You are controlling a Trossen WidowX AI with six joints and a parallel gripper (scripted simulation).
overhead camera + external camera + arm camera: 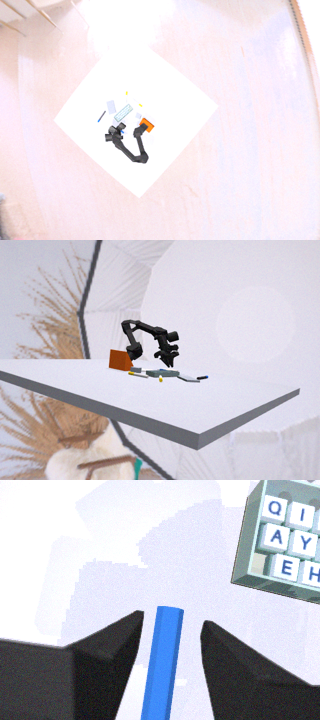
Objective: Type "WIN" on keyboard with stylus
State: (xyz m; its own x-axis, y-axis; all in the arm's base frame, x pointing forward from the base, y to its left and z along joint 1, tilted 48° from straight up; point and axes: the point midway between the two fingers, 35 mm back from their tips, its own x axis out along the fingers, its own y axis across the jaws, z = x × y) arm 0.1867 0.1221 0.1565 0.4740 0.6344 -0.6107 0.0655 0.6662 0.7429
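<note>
Now: the blue stylus 7 cm behind my gripper tip and 3 cm below it. The rest, counted from my gripper tip: flat grey block (19 cm ahead, 11 cm to the right, 3 cm below); then W key (19 cm to the right, 2 cm below, 2 cm ahead).
</note>
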